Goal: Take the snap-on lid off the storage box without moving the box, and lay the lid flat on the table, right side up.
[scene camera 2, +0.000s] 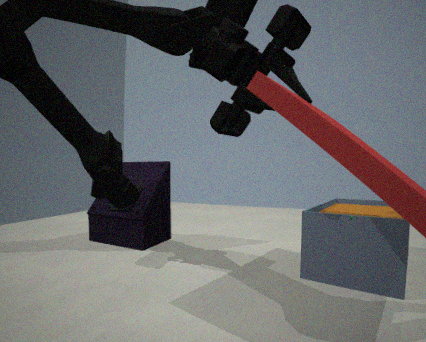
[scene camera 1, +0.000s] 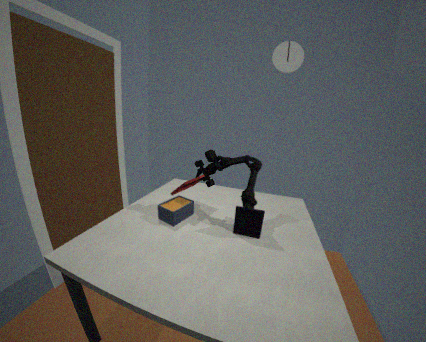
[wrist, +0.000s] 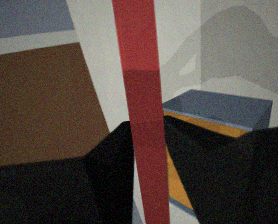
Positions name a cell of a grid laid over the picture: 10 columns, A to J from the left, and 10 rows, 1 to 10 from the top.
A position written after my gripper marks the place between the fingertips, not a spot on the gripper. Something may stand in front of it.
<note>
My gripper (scene camera 2: H4) carries a red lid. Also in view: a storage box (scene camera 2: I8).
The storage box shows as well in scene camera 1 (scene camera 1: E7). My gripper shows as well in the wrist view (wrist: F6).
</note>
